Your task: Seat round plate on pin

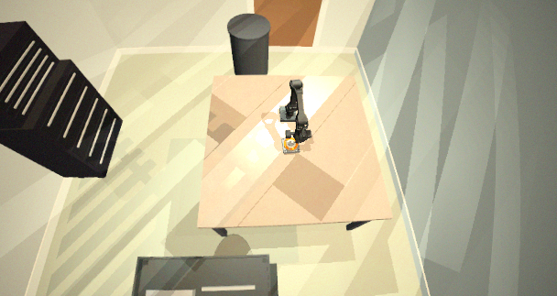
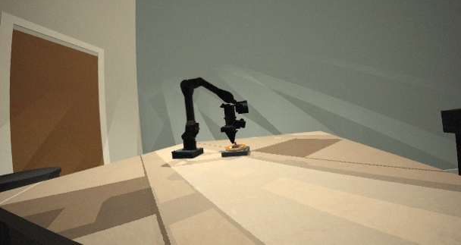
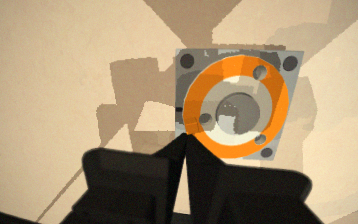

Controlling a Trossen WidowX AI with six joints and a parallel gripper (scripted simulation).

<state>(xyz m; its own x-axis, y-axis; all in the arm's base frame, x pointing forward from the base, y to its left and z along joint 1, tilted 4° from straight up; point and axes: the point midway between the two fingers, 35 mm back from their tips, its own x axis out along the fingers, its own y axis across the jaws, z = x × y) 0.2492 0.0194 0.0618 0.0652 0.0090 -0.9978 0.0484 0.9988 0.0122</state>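
My gripper tip is 3 cm to the left of the round plate, 2 cm short of it and 1 cm above it. Also, from my gripper tip: square grey base: 5 cm to the right, 2 cm below, 2 cm ahead.
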